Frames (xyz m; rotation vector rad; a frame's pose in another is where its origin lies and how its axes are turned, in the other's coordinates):
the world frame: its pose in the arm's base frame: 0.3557 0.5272 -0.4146 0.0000 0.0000 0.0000
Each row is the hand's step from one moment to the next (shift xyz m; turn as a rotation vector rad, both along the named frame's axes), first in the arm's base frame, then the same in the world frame.
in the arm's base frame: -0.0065 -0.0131 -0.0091 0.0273 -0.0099 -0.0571
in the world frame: -0.0065 -0.0131 -0.0091 0.0273 -0.0099 -0.0571
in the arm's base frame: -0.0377 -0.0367 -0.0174 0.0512 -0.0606 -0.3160
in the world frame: -0.0377 -0.0367 -0.0174 0.0512 -0.0606 -0.3160
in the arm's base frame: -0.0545 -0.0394 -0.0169 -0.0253 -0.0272 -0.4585
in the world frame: -0.0545 -0.0394 -0.0169 -0.0253 -0.0272 -0.4585
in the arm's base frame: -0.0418 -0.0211 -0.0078 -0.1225 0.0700 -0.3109
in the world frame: -0.0418 -0.0211 -0.0078 -0.1225 0.0700 -0.3109
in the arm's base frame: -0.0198 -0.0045 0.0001 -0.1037 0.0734 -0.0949
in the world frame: -0.0198 -0.0045 0.0001 -0.1037 0.0734 -0.0949
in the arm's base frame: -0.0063 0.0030 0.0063 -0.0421 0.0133 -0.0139
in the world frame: -0.0063 0.0030 0.0063 -0.0421 0.0133 -0.0139
